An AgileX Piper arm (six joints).
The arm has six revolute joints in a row. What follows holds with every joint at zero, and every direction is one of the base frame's. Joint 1 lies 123 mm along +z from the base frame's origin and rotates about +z. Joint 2 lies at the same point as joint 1 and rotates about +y. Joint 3 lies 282.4 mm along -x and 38.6 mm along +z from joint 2 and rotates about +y. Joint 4 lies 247.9 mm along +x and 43.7 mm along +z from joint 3 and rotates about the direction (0.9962, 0, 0.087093). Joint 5 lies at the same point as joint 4 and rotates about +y. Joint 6 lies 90.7 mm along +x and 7.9 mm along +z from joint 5 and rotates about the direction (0.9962, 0, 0.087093). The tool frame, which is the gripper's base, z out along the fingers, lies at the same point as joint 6; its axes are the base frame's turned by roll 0, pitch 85.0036 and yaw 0 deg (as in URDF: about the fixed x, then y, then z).
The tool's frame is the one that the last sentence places.
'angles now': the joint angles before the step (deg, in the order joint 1, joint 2, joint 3, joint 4, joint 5, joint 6). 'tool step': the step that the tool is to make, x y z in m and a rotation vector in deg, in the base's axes. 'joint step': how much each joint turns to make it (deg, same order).
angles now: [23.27 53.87 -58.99 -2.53 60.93 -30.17]
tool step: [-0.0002 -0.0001 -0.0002 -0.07 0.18 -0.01]
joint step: [-0.01 0.00 0.00 0.01 0.19 0.00]
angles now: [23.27 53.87 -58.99 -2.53 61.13 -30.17]
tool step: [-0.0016 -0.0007 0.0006 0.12 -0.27 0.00]
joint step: [-0.01 -0.40 0.11 0.01 0.00 -0.01]
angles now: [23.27 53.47 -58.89 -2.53 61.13 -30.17]
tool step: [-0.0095 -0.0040 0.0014 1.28 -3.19 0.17]
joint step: [0.00 -3.00 1.74 0.00 -2.18 -0.10]
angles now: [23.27 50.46 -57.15 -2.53 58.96 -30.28]
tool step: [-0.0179 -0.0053 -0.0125 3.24 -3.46 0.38]
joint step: [-0.03 -5.83 6.05 1.62 -4.68 0.08]
